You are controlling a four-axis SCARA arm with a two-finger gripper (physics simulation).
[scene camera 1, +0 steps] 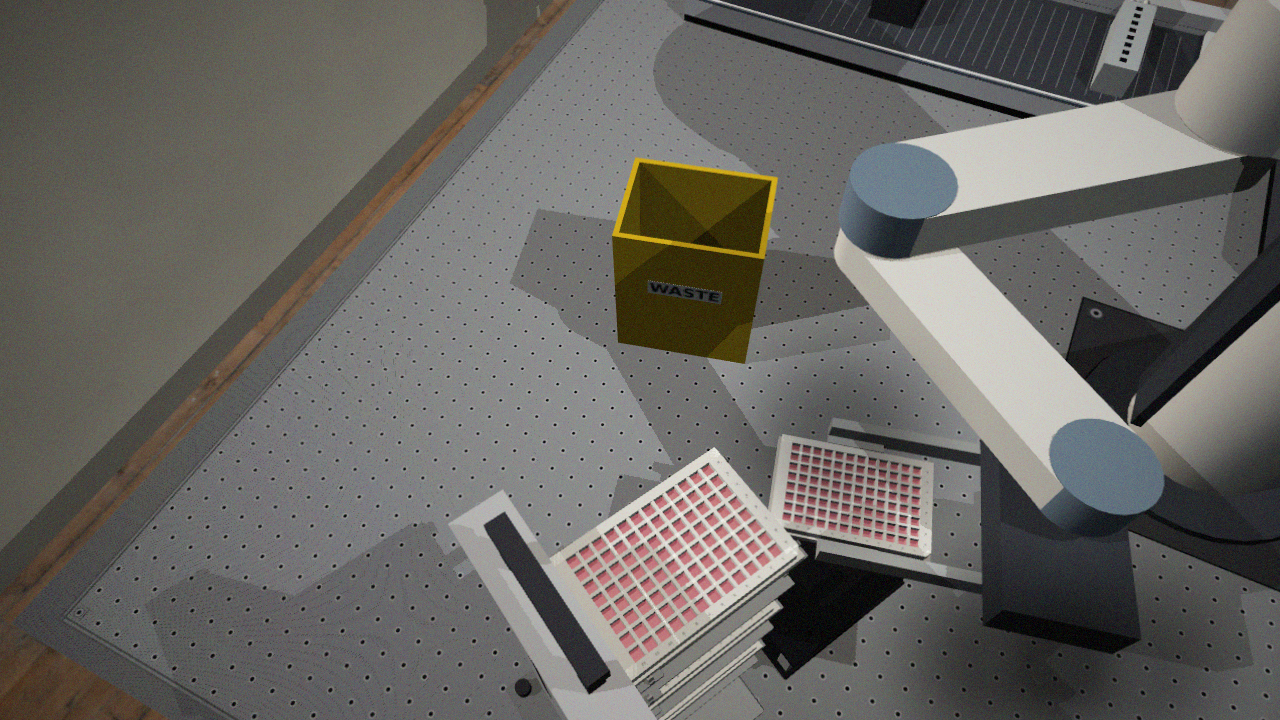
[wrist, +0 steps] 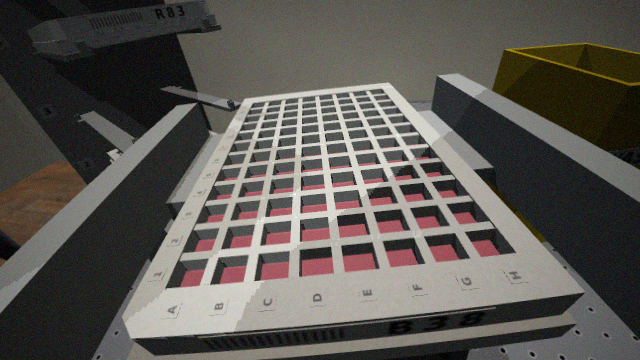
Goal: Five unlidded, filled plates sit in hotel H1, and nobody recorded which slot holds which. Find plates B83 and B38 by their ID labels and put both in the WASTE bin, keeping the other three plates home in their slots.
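Seen in the pictures: gripper, fingertip midpoint: [scene camera 1: 824,486] [wrist: 318,111]; arm's base, link origin: [scene camera 1: 1189,442].
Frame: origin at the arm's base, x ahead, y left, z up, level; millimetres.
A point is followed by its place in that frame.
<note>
My gripper [scene camera 1: 823,488] {x 356, y 364, z 248 mm} [wrist: 318,111] {x 356, y 364, z 248 mm} is shut on plate B38 [scene camera 1: 852,497] {x 332, y 361, z 244 mm} [wrist: 300,305] {x 274, y 351, z 245 mm}, a white 96-well plate with pink wells, held level between the two fingers. Its B38 label faces the wrist camera. In the scene view the held plate is to the right of hotel H1 [scene camera 1: 494,564] {x 497, y 581, z 444 mm}, clear of its stack. The top plate [scene camera 1: 680,564] {x 415, y 524, z 401 mm} in the hotel shows pink wells, with edges of more plates below. In the wrist view a hotel plate [wrist: 125,25] {x 382, y 470, z 288 mm} at upper left reads R83. No B83 label shows. The yellow WASTE bin [scene camera 1: 680,326] {x 575, y 156, z 70 mm} [wrist: 565,100] {x 541, y 147, z 183 mm} stands upright; no plate shows inside.
The arm's forearm [scene camera 1: 984,358] {x 288, y 274, z 360 mm} reaches down to the gripper from the upper right. Bare hotel ledges [wrist: 195,95] {x 451, y 499, z 227 mm} [wrist: 107,127] {x 387, y 534, z 227 mm} show below plate R83. A dark ribbed deck [scene camera 1: 805,40] {x 640, y -450, z 40 mm} with a pale slotted block [scene camera 1: 1118,53] {x 213, y -514, z 107 mm} lies at the top of the scene view.
</note>
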